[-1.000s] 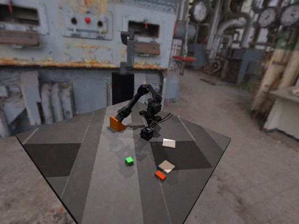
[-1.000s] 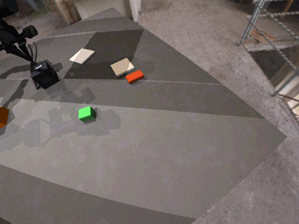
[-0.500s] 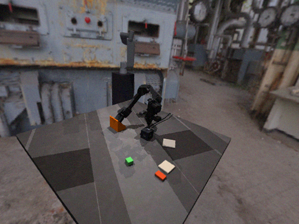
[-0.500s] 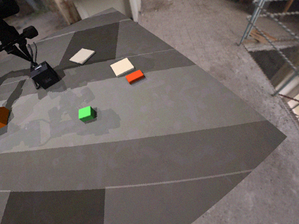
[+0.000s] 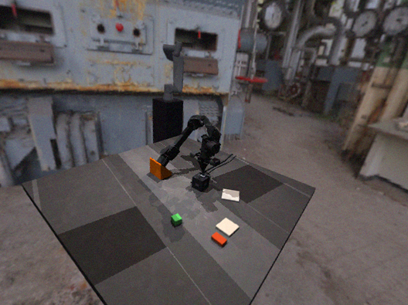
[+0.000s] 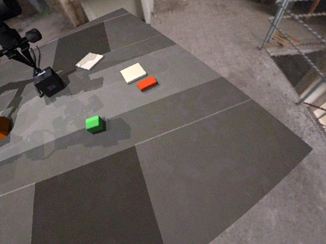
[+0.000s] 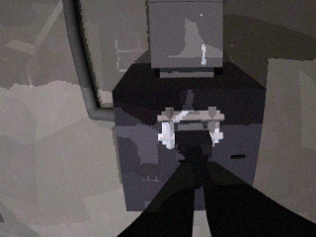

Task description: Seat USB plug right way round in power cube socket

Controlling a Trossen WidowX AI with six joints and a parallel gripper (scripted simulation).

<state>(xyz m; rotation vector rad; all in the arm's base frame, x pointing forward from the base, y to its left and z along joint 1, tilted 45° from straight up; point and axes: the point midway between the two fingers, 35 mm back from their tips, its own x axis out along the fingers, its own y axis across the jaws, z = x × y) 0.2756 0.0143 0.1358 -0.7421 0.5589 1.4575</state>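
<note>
The USB plug is 2 cm below my gripper tip. Round my gripper tip: green cube (33 cm to the right, 12 cm ahead, 10 cm below); then beige tile (32 cm ahead, 18 cm to the right, 11 cm below); then red block (34 cm ahead, 27 cm to the right, 10 cm below).
</note>
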